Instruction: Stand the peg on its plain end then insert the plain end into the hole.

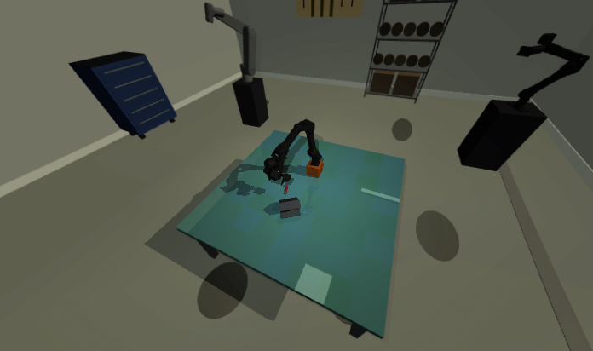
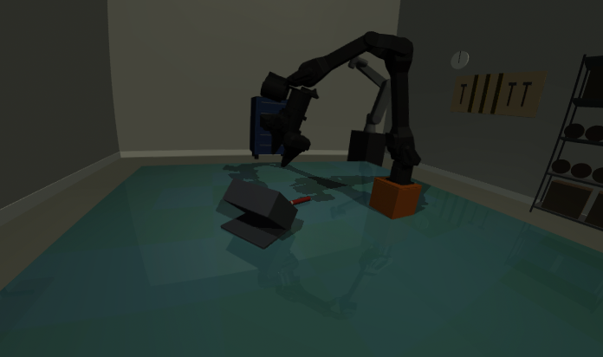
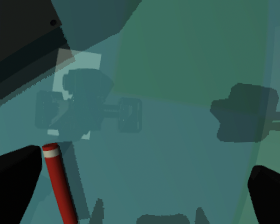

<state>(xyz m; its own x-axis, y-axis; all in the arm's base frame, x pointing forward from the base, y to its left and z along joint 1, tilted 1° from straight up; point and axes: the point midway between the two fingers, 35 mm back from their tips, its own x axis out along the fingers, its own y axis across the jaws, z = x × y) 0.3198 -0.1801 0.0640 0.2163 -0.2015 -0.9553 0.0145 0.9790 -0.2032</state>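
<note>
Right now my gripper tip is 5 cm past the red peg, 5 cm to the right of it and 12 cm above it. Round my gripper tip: dark sloped panel: 9 cm ahead, 14 cm to the left, 7 cm below.
</note>
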